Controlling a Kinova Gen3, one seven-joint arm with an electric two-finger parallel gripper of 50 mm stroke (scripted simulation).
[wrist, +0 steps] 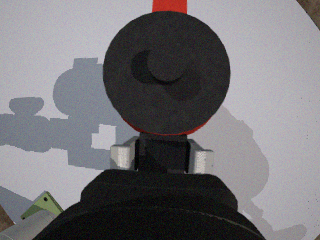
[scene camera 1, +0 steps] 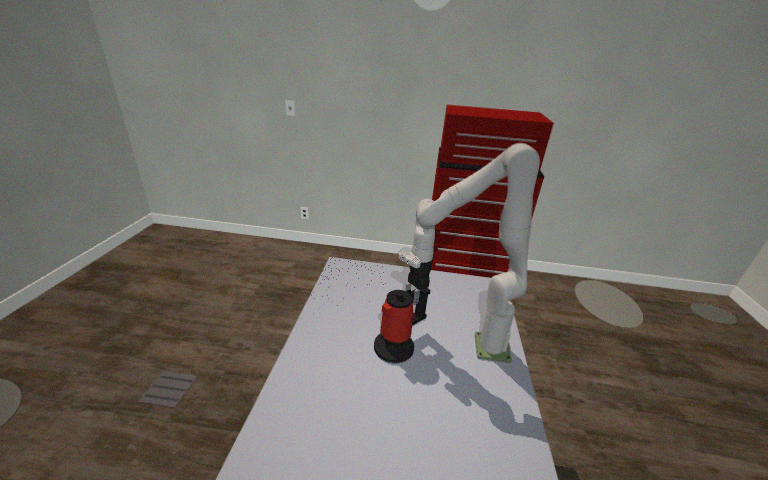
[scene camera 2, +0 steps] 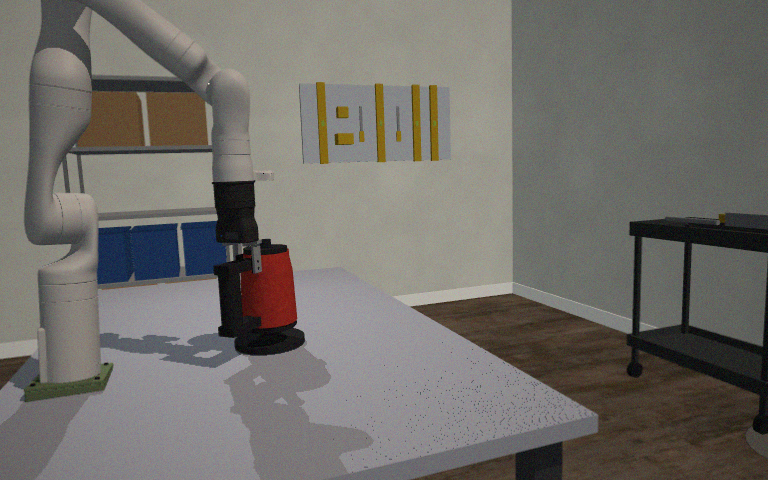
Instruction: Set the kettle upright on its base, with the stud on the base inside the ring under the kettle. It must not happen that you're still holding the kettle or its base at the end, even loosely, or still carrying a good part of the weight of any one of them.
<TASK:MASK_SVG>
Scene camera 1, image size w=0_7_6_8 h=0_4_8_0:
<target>round black base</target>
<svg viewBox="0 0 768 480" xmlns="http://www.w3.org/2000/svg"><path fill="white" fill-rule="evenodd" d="M375 338L374 351L379 358L386 362L401 363L407 361L413 355L414 342L411 337L406 343L399 345L387 343L382 338L381 333Z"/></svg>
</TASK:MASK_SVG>
